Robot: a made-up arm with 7 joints. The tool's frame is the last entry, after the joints. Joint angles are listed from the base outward. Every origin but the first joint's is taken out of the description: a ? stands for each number. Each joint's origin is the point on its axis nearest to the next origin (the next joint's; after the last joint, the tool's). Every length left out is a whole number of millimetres.
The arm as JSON. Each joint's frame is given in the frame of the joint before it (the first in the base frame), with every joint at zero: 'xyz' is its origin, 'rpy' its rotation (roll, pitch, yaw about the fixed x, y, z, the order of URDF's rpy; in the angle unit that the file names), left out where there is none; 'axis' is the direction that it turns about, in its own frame. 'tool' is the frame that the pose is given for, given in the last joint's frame.
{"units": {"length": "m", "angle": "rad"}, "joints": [
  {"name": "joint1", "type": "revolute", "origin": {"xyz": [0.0, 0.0, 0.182]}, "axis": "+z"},
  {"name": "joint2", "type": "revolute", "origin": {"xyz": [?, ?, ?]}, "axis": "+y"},
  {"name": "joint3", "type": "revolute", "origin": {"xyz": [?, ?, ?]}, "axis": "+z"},
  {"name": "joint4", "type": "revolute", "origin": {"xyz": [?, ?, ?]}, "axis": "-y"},
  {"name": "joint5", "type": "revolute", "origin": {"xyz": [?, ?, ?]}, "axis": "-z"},
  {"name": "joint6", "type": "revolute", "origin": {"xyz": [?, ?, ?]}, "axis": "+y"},
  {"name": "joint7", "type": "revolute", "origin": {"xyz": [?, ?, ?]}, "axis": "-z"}
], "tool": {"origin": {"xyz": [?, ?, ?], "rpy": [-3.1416, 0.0, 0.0]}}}
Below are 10 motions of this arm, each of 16 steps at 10 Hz.
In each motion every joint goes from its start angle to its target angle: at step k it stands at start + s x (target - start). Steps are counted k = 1, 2, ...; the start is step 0. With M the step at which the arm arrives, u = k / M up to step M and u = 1 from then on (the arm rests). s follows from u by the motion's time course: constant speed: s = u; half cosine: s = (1 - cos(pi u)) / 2; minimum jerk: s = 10 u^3 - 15 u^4 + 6 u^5.
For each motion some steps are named. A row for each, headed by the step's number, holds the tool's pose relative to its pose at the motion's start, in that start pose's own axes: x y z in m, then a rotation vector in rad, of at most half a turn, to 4 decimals.
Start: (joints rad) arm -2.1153 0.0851 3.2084 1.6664 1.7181 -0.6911 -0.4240
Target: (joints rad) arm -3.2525 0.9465 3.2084 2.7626 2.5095 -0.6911 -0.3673
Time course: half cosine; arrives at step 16
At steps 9, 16:
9: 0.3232 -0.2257 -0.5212 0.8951 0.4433 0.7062
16: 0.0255 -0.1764 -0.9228 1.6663 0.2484 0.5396

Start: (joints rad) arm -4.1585 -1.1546 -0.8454 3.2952 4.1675 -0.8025 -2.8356
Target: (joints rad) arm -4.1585 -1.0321 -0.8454 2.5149 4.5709 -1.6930 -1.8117
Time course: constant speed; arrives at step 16
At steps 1, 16:
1: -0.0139 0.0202 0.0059 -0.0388 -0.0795 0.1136
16: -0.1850 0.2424 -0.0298 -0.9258 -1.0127 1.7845

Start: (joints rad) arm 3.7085 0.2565 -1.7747 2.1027 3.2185 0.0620 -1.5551
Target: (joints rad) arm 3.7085 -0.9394 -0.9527 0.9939 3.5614 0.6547 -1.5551
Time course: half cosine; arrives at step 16
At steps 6, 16:
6: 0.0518 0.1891 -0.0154 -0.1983 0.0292 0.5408
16: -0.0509 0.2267 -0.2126 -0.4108 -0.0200 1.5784

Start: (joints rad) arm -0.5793 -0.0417 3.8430 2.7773 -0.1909 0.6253 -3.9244
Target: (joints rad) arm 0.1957 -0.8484 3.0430 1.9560 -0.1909 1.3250 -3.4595
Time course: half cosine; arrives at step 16
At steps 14, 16:
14: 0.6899 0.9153 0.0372 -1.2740 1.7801 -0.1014
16: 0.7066 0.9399 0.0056 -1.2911 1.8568 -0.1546

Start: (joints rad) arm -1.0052 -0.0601 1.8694 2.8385 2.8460 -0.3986 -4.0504
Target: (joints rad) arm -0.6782 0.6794 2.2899 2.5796 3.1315 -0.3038 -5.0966
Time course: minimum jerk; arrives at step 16
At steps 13, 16:
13: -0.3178 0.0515 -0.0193 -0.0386 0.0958 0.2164
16: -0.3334 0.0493 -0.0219 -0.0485 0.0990 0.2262

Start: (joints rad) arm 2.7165 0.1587 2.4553 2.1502 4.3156 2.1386 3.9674
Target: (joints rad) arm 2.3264 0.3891 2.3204 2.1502 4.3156 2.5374 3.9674
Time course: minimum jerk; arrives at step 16
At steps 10, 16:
10: 0.0043 -0.1134 0.2477 0.5632 0.3805 0.1184
16: 0.0200 -0.1826 0.3177 0.7669 0.5308 0.1806

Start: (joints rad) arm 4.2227 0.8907 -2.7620 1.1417 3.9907 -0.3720 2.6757
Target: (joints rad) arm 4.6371 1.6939 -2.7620 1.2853 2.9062 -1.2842 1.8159
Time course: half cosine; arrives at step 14
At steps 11, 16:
11: -0.0527 -0.0048 -0.4861 -0.2636 -0.1538 -1.6828
16: -0.0751 0.0170 -0.5473 -0.3786 -0.2102 -1.7841

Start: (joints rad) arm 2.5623 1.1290 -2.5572 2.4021 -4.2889 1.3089 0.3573
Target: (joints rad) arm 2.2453 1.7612 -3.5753 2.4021 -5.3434 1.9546 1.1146
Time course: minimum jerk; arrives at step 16
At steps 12, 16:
12: -0.2801 0.0243 0.1250 -1.3590 1.1828 -0.0487
16: -0.3344 0.0213 0.1323 -1.3604 1.4199 -0.0466

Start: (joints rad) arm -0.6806 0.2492 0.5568 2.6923 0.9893 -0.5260 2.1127
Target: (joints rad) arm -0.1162 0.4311 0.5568 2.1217 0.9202 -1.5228 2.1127
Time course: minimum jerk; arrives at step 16
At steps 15, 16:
15: 0.3283 0.1674 -0.3143 0.3819 0.3026 -0.1961
16: 0.3286 0.1679 -0.3153 0.3821 0.3029 -0.1970

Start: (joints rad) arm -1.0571 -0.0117 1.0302 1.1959 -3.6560 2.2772 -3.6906
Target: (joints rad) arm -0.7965 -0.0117 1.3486 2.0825 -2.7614 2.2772 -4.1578
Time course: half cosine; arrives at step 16
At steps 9, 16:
9: 0.0090 0.0463 0.2856 -0.7741 0.1467 -0.4152
16: 0.0656 0.1361 0.4065 -1.3908 -0.0495 -0.5194

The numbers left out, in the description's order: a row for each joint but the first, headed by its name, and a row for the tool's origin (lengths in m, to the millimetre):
joint2: 0.0 0.0 0.0
joint3: 0.0 0.0 0.397
joint4: 0.061 0.0 0.0
joint5: 0.096 0.0 -0.425
joint6: 0.0 0.0 0.0
joint7: 0.097 0.0 -0.124
tool: 0.0 0.0 0.0

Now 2 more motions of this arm.
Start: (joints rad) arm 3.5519 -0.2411 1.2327 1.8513 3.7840 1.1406 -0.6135
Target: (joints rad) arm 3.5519 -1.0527 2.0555 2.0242 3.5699 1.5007 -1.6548
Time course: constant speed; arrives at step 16
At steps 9, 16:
9: -0.3100 0.3403 -0.3497 -0.3492 -0.4375 -0.1676
16: -0.4672 0.3945 -0.7546 -0.4841 -0.7407 -0.2415

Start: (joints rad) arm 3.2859 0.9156 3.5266 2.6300 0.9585 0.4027 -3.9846
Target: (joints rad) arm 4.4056 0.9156 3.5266 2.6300 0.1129 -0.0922 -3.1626
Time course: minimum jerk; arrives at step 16
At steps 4, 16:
4: -0.0331 -0.0571 -0.0436 0.0684 -0.0785 0.0985
16: 0.0409 -0.5268 -0.4793 0.5382 -0.8473 0.9517

